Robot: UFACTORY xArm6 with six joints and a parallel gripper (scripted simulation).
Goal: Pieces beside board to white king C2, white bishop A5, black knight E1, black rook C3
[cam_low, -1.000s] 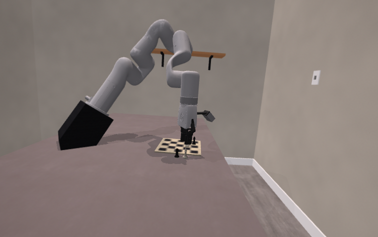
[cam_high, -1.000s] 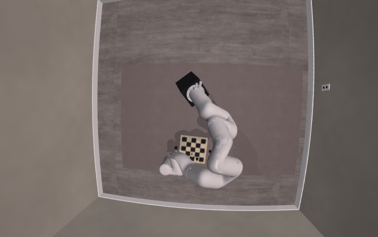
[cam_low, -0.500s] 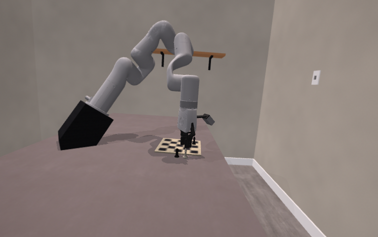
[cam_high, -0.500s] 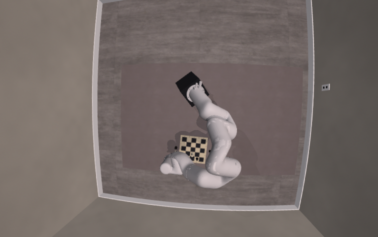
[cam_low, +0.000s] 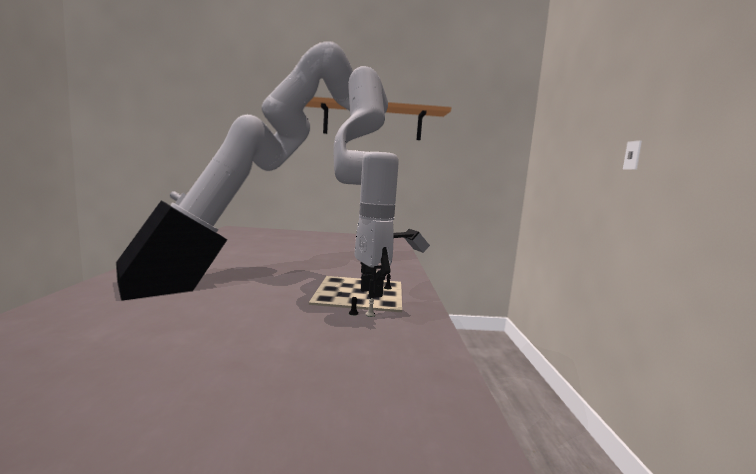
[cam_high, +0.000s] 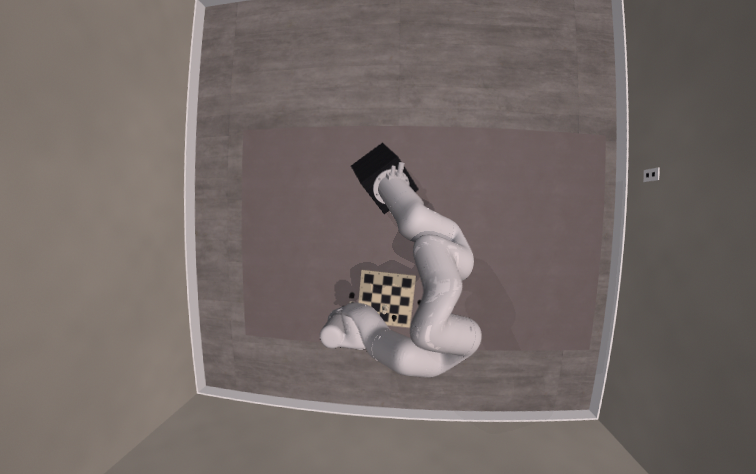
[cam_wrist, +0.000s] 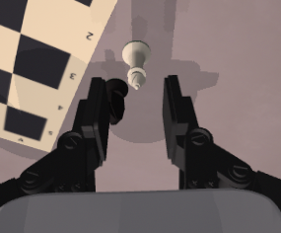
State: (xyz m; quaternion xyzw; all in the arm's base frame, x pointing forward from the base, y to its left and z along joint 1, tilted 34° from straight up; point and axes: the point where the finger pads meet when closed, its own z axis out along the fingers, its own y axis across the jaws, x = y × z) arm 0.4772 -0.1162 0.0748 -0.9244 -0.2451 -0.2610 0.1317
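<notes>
My hand is 50 mm above the white bishop. Round my hand: white king 140 mm to the left, 30 mm below, 10 mm behind; chessboard 130 mm to the left, 70 mm below, 50 mm behind; black piece 50 mm below, 40 mm behind.
</notes>
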